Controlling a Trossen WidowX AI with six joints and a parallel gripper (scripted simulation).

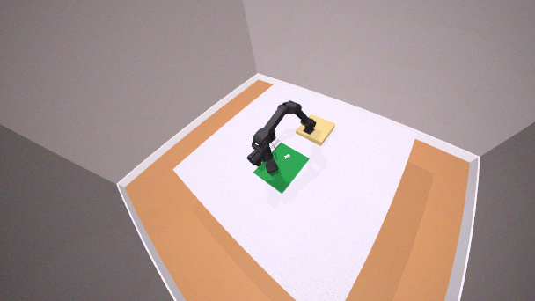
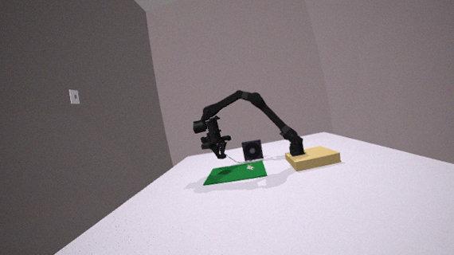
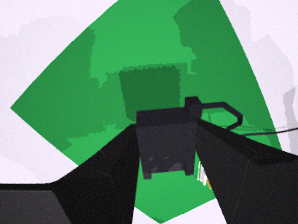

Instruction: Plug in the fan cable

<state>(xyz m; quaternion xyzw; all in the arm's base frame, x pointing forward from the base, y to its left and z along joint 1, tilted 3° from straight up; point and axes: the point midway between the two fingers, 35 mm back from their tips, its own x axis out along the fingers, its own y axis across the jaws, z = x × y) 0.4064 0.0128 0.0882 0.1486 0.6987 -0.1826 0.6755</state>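
The green board is 7 cm behind my gripper tip, 2 cm to the left of it and 10 cm below it. Round my gripper tip: black fan 16 cm behind, 17 cm to the right, 3 cm below; white four-pin fan header 15 cm behind, 9 cm below; black fan plug 1 cm behind.
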